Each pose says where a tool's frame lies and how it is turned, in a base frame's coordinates. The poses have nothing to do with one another.
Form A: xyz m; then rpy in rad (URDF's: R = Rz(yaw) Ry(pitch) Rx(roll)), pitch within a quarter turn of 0, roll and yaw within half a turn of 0.
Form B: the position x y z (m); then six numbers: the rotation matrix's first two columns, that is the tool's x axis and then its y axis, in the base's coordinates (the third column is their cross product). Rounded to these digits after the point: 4 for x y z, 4 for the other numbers.
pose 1, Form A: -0.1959 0.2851 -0.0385 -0.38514 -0.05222 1.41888
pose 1, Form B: -0.1959 0.2851 -0.0385 0.1511 0.9871 0.0522 -0.9131 0.1596 -0.3752
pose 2, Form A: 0.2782 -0.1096 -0.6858 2.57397 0.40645 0.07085
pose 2, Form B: 0.2782 -0.1096 -0.6858 0.9162 0.0650 -0.3954 0.2717 -0.8260 0.4938
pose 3, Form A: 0.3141 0.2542 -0.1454 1.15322 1.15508 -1.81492
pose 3, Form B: 0.3141 0.2542 -0.1454 -0.0976 -0.3919 -0.9148 0.1914 -0.9094 0.3691
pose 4, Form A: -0.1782 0.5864 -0.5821 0.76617 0.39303 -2.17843
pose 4, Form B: -0.1782 0.5864 -0.5821 -0.5274 -0.7584 -0.3830 0.4400 -0.6294 0.6405
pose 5, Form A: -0.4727 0.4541 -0.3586 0.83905 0.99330 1.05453
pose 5, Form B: -0.4727 0.4541 -0.3586 0.2695 0.4748 -0.8378 -0.2734 0.8719 0.4062
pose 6, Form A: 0.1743 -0.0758 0.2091 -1.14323 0.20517 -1.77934
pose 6, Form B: 0.1743 -0.0758 0.2091 -0.2027 -0.9578 -0.2037 0.4441 0.0955 -0.8909
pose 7, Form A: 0.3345 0.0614 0.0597 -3.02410 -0.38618 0.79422
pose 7, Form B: 0.3345 0.0614 0.0597 0.6492 0.6608 0.3767 0.7393 -0.6645 -0.1086
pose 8, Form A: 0.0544 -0.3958 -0.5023 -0.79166 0.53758 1.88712
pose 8, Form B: 0.0544 -0.3958 -0.5023 -0.2672 0.8163 -0.5121 -0.5545 -0.5648 -0.6112
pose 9, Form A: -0.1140 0.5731 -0.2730 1.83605 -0.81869 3.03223
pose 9, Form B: -0.1140 0.5731 -0.2730 -0.6791 0.0746 0.7303 0.7291 0.1837 0.6593
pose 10, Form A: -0.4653 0.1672 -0.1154 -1.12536 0.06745 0.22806
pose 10, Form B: -0.4653 0.1672 -0.1154 0.9719 0.2256 -0.0674 -0.1567 0.4059 -0.9004
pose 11, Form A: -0.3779 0.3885 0.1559 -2.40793 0.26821 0.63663
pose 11, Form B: -0.3779 0.3885 0.1559 0.7754 0.5732 -0.2650 0.2989 -0.7027 -0.6457
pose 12, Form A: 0.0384 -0.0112 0.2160 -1.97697 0.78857 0.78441
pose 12, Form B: 0.0384 -0.0112 0.2160 0.4989 0.4979 -0.7093 -0.1821 -0.7400 -0.6475
